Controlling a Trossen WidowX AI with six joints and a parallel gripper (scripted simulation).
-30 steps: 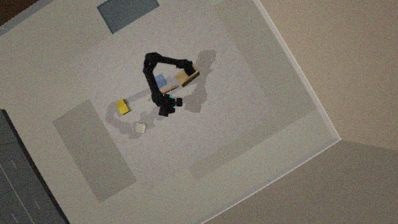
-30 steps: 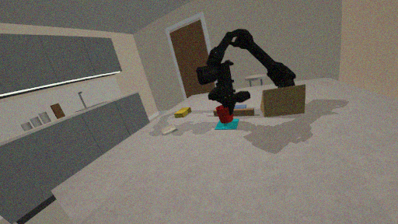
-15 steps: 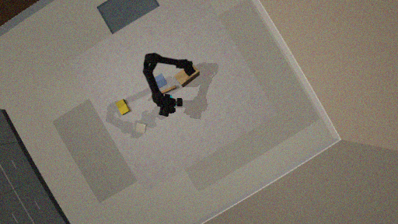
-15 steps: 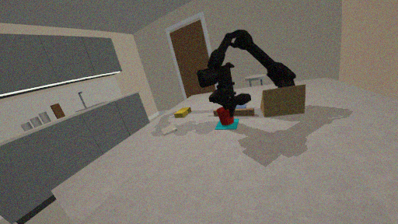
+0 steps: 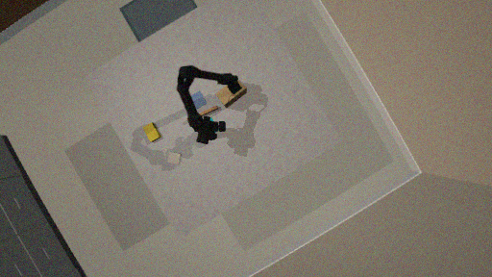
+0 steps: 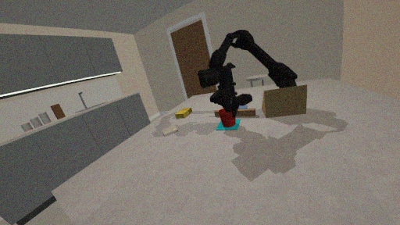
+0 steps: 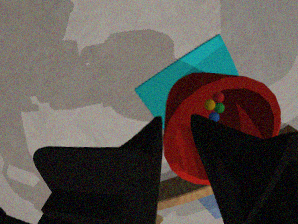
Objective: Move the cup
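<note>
Right now the red cup is 20 mm to the right of my gripper tip, 20 mm ahead of it and 10 mm below it. The rest, counted from my gripper tip: cyan pad (50 mm below, 20 mm to the right, 20 mm ahead); wooden bar (120 mm to the right, 40 mm below); blue marble (40 mm to the right, 30 mm below, 30 mm ahead).
</note>
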